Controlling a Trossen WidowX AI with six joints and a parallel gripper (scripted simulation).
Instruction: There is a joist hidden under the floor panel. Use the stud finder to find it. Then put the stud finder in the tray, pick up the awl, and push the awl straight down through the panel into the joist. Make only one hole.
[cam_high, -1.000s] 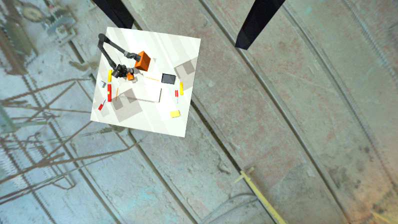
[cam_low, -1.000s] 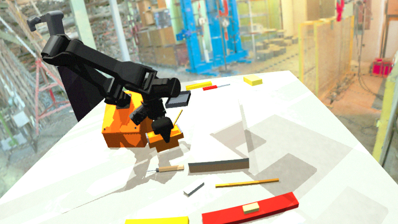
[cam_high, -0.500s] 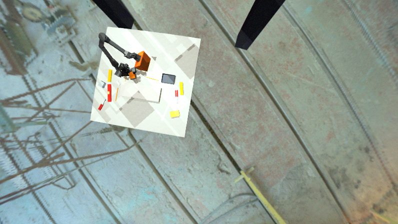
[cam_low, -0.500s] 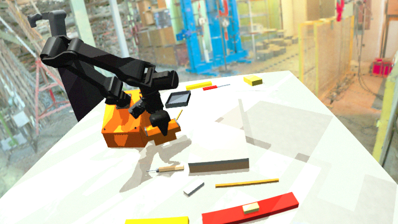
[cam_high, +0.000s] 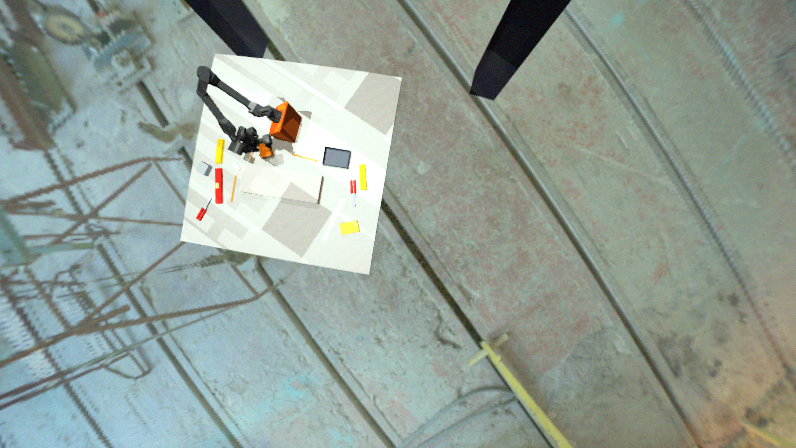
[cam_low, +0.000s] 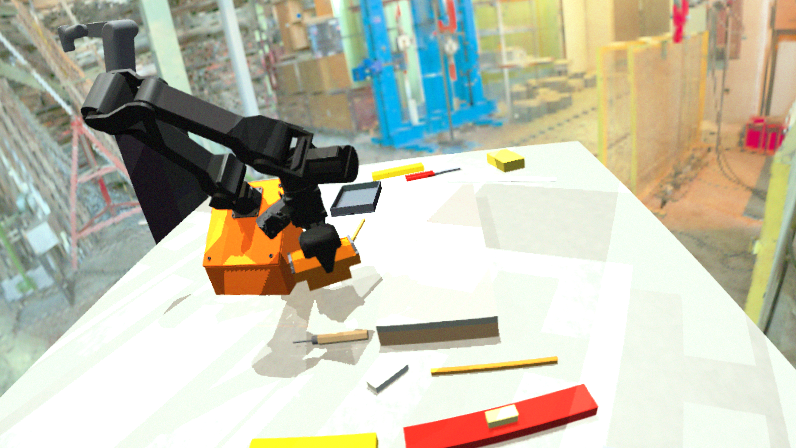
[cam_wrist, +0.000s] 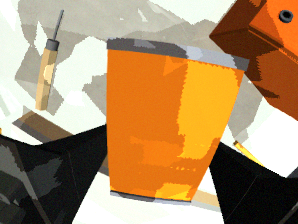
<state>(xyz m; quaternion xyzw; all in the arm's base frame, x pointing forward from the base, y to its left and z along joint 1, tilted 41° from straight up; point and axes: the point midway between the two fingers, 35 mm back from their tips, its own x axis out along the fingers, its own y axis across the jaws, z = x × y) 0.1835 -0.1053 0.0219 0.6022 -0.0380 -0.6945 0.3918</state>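
My gripper tip is 20 mm short of the awl, 140 mm to the left of it and 60 mm above it. Also, from my gripper tip: white block 150 mm ahead, 210 mm to the right, 70 mm below; red level 300 mm ahead, 290 mm to the right, 60 mm below; stud finder 10 mm ahead, 10 mm to the left, 20 mm below.
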